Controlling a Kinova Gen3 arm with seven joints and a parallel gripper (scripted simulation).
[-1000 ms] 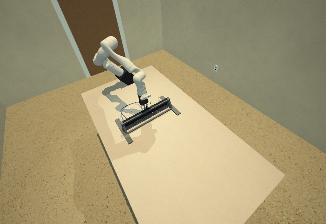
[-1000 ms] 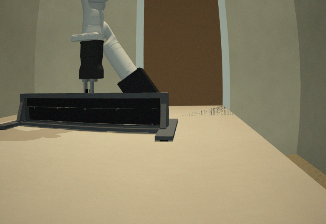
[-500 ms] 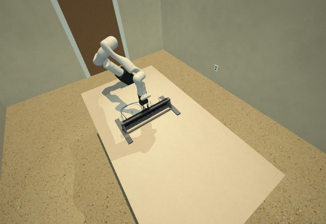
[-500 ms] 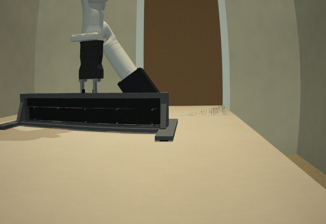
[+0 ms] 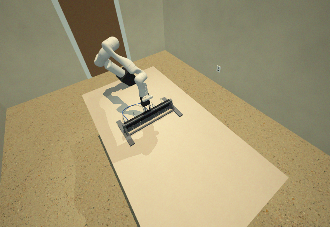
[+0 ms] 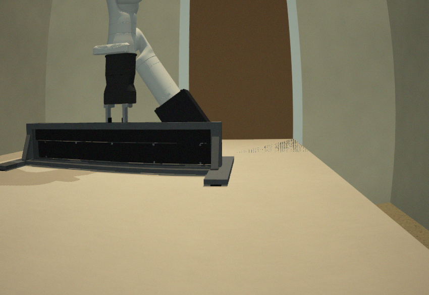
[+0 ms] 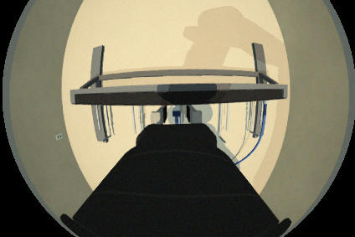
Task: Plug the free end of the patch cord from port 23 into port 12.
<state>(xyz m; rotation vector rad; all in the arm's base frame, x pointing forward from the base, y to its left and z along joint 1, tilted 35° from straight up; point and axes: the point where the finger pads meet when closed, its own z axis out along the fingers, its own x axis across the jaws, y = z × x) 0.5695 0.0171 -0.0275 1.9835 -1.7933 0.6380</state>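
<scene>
Now: hand 10 mm short of the plug and 10 mm above it.
</scene>
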